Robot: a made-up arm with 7 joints.
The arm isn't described. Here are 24 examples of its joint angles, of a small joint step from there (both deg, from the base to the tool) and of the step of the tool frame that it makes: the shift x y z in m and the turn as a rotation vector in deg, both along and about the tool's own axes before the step.
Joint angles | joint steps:
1: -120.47 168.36 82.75 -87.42 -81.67 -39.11 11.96 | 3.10 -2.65 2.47 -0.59 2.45 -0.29 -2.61
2: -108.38 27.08 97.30 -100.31 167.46 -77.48 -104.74 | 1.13 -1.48 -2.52 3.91 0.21 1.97 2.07
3: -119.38 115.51 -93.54 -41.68 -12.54 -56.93 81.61 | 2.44 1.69 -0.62 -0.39 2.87 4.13 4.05
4: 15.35 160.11 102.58 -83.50 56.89 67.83 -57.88 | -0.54 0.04 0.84 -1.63 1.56 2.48 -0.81
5: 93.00 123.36 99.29 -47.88 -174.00 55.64 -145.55 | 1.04 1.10 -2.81 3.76 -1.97 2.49 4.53
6: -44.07 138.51 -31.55 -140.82 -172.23 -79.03 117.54 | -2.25 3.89 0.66 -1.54 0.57 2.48 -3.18
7: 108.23 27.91 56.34 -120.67 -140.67 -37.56 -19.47 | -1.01 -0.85 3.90 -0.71 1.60 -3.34 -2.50
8: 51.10 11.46 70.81 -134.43 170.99 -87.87 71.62 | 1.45 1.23 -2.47 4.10 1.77 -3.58 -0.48
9: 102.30 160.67 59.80 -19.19 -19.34 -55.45 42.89 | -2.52 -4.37 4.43 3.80 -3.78 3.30 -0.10
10: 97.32 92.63 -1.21 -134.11 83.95 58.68 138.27 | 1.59 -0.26 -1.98 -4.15 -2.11 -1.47 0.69
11: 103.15 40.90 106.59 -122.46 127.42 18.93 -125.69 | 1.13 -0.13 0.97 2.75 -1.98 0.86 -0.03
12: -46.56 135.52 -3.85 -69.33 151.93 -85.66 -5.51 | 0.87 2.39 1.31 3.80 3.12 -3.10 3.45
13: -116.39 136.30 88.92 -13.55 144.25 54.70 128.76 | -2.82 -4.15 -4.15 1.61 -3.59 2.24 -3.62
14: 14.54 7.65 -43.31 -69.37 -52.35 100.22 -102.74 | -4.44 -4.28 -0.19 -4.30 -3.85 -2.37 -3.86
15: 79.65 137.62 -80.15 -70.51 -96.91 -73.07 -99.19 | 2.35 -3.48 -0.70 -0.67 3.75 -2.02 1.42
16: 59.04 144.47 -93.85 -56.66 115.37 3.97 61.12 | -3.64 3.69 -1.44 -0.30 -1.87 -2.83 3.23
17: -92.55 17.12 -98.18 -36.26 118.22 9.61 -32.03 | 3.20 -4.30 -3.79 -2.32 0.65 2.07 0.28
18: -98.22 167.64 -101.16 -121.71 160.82 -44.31 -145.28 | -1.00 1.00 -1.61 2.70 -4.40 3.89 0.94
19: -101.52 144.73 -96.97 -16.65 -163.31 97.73 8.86 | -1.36 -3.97 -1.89 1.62 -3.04 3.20 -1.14
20: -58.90 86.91 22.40 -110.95 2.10 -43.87 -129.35 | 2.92 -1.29 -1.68 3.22 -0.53 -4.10 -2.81
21: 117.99 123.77 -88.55 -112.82 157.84 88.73 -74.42 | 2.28 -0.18 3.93 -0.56 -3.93 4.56 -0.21
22: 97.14 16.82 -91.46 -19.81 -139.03 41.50 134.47 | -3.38 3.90 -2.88 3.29 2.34 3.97 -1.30
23: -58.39 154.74 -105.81 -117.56 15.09 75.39 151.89 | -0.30 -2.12 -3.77 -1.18 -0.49 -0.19 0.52
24: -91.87 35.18 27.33 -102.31 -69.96 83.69 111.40 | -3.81 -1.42 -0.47 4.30 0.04 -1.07 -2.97
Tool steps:
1: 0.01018 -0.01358 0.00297 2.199 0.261 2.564
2: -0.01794 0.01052 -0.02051 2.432 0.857 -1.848
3: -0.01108 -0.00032 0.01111 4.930 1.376 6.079
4: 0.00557 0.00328 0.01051 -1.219 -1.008 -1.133
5: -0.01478 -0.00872 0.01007 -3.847 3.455 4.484
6: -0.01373 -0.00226 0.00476 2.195 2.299 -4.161
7: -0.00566 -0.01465 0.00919 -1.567 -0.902 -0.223
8: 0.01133 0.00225 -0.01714 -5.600 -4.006 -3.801
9: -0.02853 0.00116 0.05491 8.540 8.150 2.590
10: -0.00927 0.02049 -0.01083 2.134 1.509 -2.316
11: -0.01233 0.00449 0.00497 -1.264 2.820 -2.326
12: 0.00455 -0.00775 -0.02328 1.567 -6.814 3.186
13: 0.00496 -0.02631 0.03789 -5.868 -3.284 -4.042
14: -0.04789 0.00322 0.04863 8.424 5.153 4.369
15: -0.02704 -0.01550 -0.01225 3.581 4.119 -2.224
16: 0.02301 0.01393 0.01321 -2.292 -4.452 4.352
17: -0.02574 -0.05285 -0.01829 -8.257 5.469 -1.193
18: -0.01771 -0.00292 -0.00486 0.179 -1.077 -2.360
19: 0.00846 0.00939 -0.02516 4.243 4.868 0.446
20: 0.02484 0.00885 0.02340 0.300 -1.585 0.985
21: 0.01091 -0.00187 0.00042 -3.166 6.185 -1.687
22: -0.04374 0.03070 0.02307 2.510 2.726 -6.825
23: -0.01901 0.01304 0.00628 0.429 3.039 -3.214
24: -0.01397 -0.00498 0.00354 1.422 2.652 -3.840
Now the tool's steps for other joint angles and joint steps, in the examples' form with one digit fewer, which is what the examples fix.
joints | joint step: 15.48 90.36 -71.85 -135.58 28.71 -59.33 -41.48 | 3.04 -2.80 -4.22 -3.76 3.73 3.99 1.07
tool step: 0.0240 -0.0313 -0.0121 3.70 3.78 11.67
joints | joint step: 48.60 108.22 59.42 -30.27 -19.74 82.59 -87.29 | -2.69 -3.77 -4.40 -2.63 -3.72 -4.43 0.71
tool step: 0.0255 -0.0078 -0.0039 5.21 3.25 -2.66
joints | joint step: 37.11 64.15 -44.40 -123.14 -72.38 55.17 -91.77 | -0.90 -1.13 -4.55 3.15 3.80 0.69 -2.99
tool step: 0.0165 0.0120 0.0119 2.07 -6.54 -1.87
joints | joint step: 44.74 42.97 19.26 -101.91 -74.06 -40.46 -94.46 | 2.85 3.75 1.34 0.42 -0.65 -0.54 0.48
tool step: 0.0028 -0.0097 0.0156 1.18 -4.49 -2.18
